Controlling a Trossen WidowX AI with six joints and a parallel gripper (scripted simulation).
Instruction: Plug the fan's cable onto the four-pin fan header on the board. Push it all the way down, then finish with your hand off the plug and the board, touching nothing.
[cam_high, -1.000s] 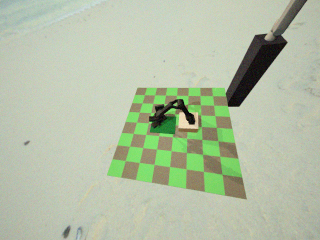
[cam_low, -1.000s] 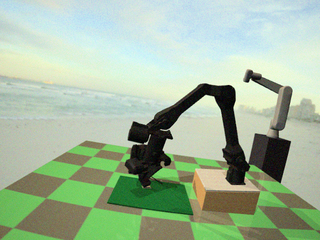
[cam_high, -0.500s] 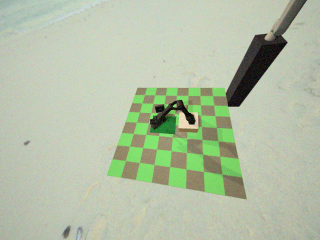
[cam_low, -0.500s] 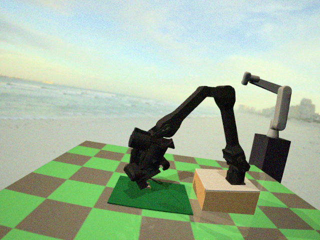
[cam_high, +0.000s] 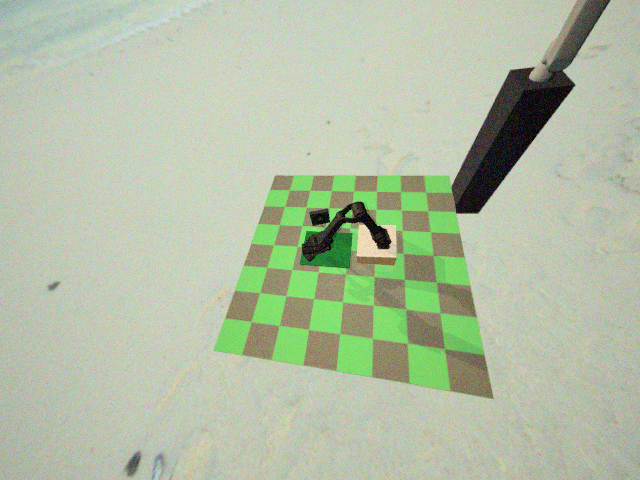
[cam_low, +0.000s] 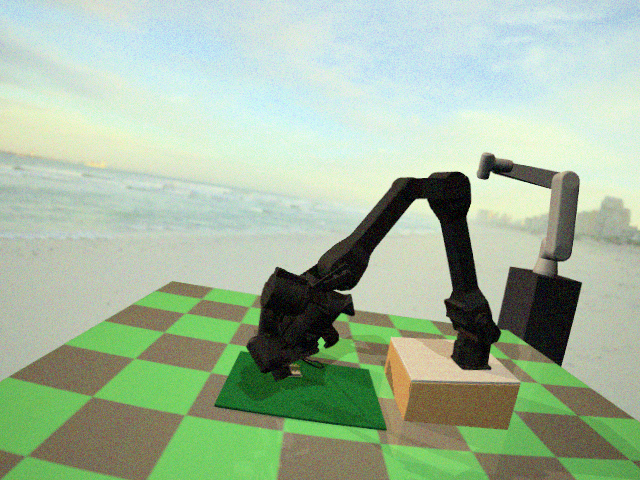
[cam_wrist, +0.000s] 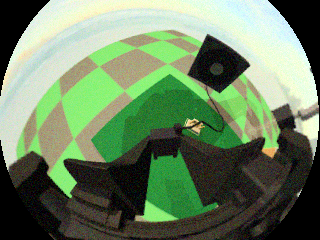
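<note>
Right now my gripper tip is 1 cm past the dark fan plug and 1 cm to the right of it. The rest, counted from my gripper tip: black fan 1 cm behind, 21 cm to the right, 1 cm above; then dark green board 6 cm behind, 2 cm to the right, 6 cm below; then four-pin fan header 4 cm behind, 6 cm to the right, 5 cm below.
</note>
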